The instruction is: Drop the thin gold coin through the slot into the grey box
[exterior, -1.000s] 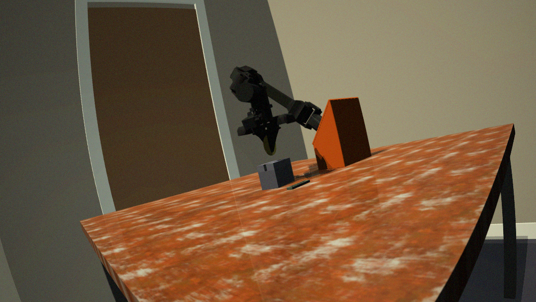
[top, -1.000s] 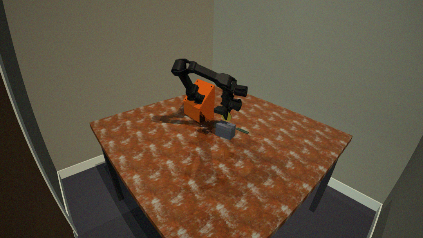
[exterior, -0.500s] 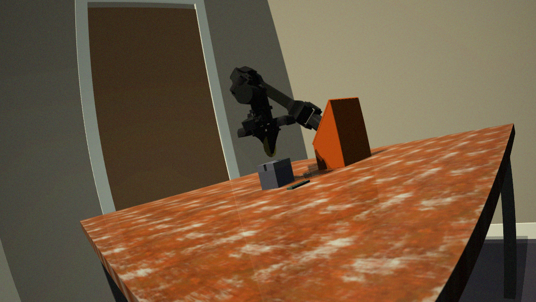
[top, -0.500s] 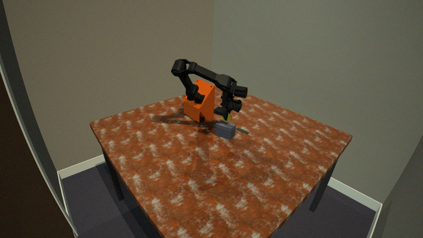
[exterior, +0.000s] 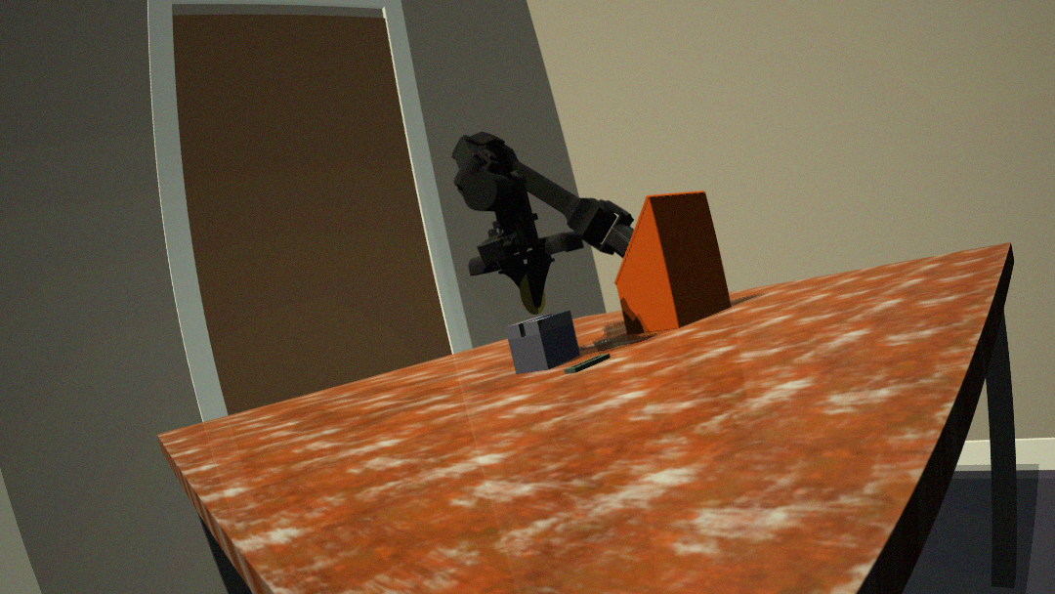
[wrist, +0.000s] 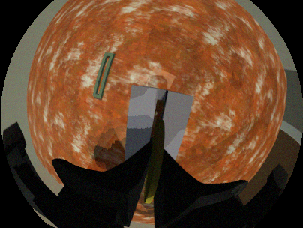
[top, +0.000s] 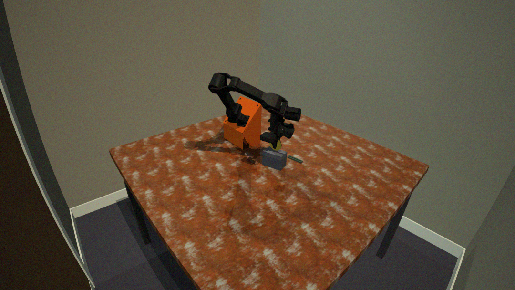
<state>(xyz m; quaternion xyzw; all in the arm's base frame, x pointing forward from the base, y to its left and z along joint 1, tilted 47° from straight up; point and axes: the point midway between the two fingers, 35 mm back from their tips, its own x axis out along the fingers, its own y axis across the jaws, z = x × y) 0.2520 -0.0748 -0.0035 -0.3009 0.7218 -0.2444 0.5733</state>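
Now: the gold coin 2 cm above my gripper tip.
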